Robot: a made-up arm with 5 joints. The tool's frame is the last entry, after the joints. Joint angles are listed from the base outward. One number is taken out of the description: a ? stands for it. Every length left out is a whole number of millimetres.
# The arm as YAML. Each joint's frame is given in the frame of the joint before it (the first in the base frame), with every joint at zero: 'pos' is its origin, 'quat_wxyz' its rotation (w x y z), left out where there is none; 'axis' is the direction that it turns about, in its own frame. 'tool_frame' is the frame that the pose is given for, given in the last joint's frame.
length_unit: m
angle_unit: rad
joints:
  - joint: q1
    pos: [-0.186, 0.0, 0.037]
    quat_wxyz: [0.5, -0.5, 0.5, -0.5]
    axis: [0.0, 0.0, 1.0]
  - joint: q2
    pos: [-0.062, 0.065, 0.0]
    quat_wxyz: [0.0, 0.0, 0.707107, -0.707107]
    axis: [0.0, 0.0, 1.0]
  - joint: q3
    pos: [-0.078, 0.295, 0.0]
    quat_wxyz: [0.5, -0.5, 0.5, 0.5]
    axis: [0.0, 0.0, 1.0]
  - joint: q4
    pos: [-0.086, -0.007, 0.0]
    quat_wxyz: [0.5, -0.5, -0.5, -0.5]
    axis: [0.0, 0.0, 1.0]
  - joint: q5
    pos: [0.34, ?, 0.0]
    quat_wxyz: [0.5, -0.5, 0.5, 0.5]
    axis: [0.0, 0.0, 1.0]
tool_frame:
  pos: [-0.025, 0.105, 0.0]
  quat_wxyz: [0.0, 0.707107, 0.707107, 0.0]
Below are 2 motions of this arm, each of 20 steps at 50 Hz.
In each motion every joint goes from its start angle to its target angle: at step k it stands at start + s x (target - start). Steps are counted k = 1, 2, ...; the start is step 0. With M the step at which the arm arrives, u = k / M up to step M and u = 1 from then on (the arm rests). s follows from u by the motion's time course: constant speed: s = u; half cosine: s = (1 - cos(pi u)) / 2; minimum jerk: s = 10 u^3 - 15 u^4 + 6 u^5.
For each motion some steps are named. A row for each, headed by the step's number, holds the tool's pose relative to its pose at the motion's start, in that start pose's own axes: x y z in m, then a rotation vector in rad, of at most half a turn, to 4 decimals.
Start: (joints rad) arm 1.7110 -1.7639 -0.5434 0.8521 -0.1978
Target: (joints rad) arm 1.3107 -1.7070 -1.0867 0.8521 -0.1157
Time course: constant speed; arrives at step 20
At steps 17, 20:
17: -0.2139 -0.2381 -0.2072 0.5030 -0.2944 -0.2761
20: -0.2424 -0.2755 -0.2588 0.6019 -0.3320 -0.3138

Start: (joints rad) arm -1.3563 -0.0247 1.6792 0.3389 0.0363
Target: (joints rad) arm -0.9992 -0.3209 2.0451 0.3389 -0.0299
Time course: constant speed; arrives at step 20
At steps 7, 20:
7: 0.0617 -0.0108 0.0562 0.0035 0.1004 0.0499
20: 0.1764 -0.0695 0.1340 0.0370 0.2620 0.2035

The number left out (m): -0.444
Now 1 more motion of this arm.
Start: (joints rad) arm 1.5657 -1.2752 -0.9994 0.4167 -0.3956
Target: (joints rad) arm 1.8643 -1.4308 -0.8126 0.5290 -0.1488
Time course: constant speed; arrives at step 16
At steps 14, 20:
14: 0.0817 0.2135 -0.0136 -0.2267 0.0144 -0.4229
20: 0.0994 0.2422 -0.0171 -0.2620 0.0181 -0.4799

